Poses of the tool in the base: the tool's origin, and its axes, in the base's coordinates. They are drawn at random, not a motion.
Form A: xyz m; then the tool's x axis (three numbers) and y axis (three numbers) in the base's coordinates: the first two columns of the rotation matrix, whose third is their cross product.
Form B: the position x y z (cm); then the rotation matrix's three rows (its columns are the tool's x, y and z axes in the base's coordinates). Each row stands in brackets. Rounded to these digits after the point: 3 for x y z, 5 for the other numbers.
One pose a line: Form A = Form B
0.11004 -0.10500 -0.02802 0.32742 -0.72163 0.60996 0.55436 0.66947 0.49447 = [11.004 -10.500 -2.802], [[0.32742 0.55436 -0.76517], [-0.72163 0.66947 0.17624], [0.60996 0.49447 0.61924]]
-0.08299 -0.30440 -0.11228 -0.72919 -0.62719 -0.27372 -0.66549 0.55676 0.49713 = [-8.299 -30.440 -11.228], [[-0.72919 -0.66549 -0.15940], [-0.62719 0.55676 0.54466], [-0.27372 0.49713 -0.82337]]
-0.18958 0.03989 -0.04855 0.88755 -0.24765 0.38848 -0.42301 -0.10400 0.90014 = [-18.958 3.989 -4.855], [[0.88755 -0.42301 -0.18252], [-0.24765 -0.10400 -0.96325], [0.38848 0.90014 -0.19706]]
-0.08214 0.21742 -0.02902 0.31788 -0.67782 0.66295 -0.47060 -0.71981 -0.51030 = [-8.214 21.742 -2.902], [[0.31788 -0.47060 0.82309], [-0.67782 -0.71981 -0.14977], [0.66295 -0.51030 -0.54780]]
